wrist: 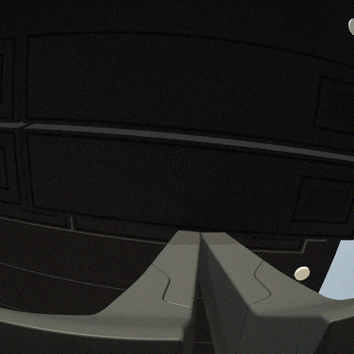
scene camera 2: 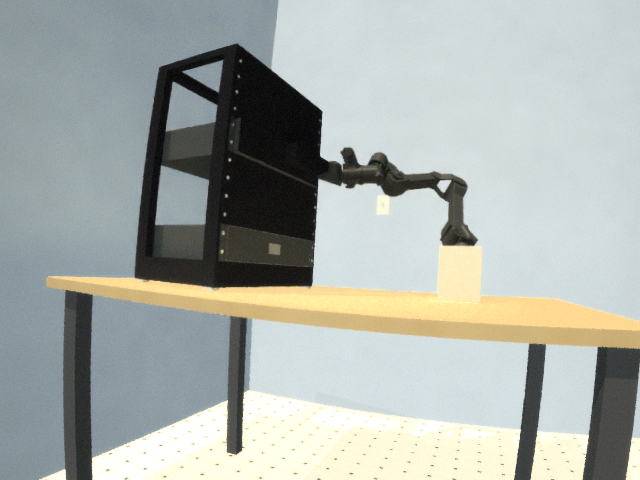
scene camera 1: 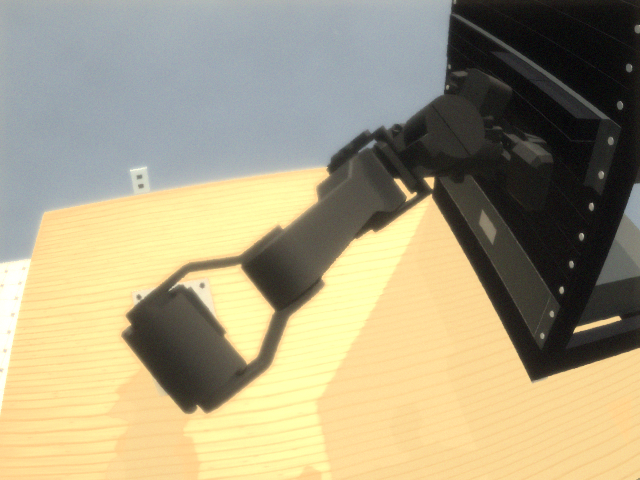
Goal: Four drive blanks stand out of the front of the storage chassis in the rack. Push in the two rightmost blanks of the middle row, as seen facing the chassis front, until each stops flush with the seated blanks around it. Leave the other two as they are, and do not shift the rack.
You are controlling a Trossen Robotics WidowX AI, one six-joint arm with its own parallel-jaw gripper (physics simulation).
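Pixels of known places: gripper, between the fingertips: (scene camera 2: pixel 317 176) (scene camera 1: pixel 550 145); arm's base, origin of its link: (scene camera 2: pixel 461 264).
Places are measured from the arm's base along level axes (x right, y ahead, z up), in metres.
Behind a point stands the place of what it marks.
Note:
The storage chassis (scene camera 1: pixel 601 160) @(x 0.104, y 0.498, z 0.277 m) (scene camera 2: pixel 188 144) @(x -0.338, y 0.669, z 0.278 m) sits in the black rack (scene camera 1: pixel 500 294) @(x -0.030, y 0.504, z -0.053 m) (scene camera 2: pixel 211 206) @(x -0.372, y 0.538, z 0.101 m). In the wrist view, an upper wide dark blank (wrist: pixel 150 77) and a lower wide dark blank (wrist: pixel 130 172) show on its front, with a thin grey strip between them. My gripper (wrist: pixel 195 232) is shut and empty. Its fingertips overlap the lower blank's bottom edge in the wrist view; I cannot tell whether they touch it. In both scene views the fingertips are hidden, and the chassis front is too dark to tell which blanks stand out.
A grey panel with a pale label (scene camera 1: pixel 516 273) @(x -0.003, y 0.501, z 0.017 m) (scene camera 2: pixel 242 245) @(x -0.274, y 0.509, z 0.016 m) fills the rack's bottom front. The rack stands on the wooden table (scene camera 1: pixel 372 413) @(x 0.111, y 0.249, z -0.097 m) (scene camera 2: pixel 361 312) @(x -0.499, y 0.112, z -0.097 m). The arm's base sits on a pale block (scene camera 2: pixel 459 273) @(x -0.044, y 0.001, z -0.025 m). Round screw heads (wrist: pixel 302 273) line the rack post beside the blanks.

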